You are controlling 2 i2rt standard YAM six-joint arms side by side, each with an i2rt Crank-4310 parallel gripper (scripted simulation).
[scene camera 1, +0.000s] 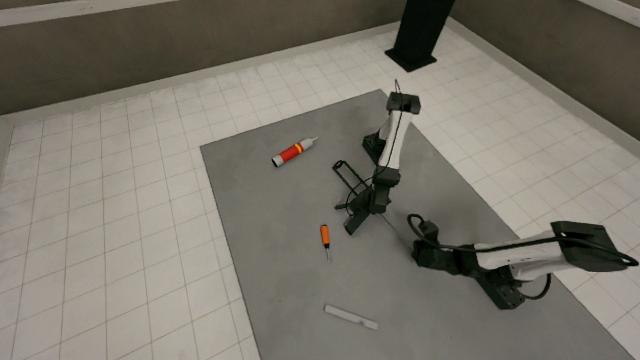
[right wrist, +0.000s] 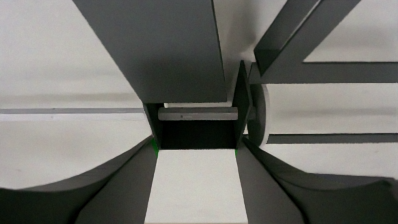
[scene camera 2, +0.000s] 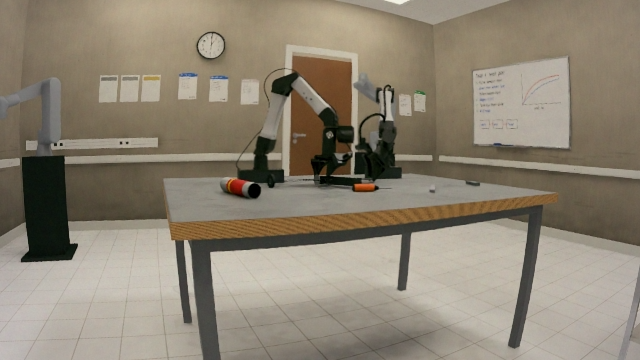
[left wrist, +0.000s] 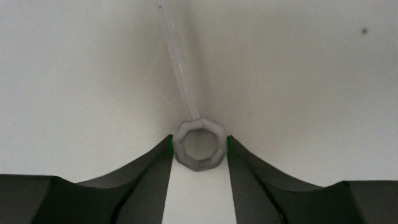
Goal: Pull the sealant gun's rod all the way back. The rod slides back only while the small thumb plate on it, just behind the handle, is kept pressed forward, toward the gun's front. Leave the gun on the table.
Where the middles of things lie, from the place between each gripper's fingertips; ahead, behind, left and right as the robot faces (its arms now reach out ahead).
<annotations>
My right gripper is now 6 cm short of the dark sealant gun (right wrist: 165, 58), 1 cm to the right of it and 1 cm above it.
I see the dark sealant gun 25 cm to the right of my left hand, 6 cm ahead of it and 1 cm above it.
</annotations>
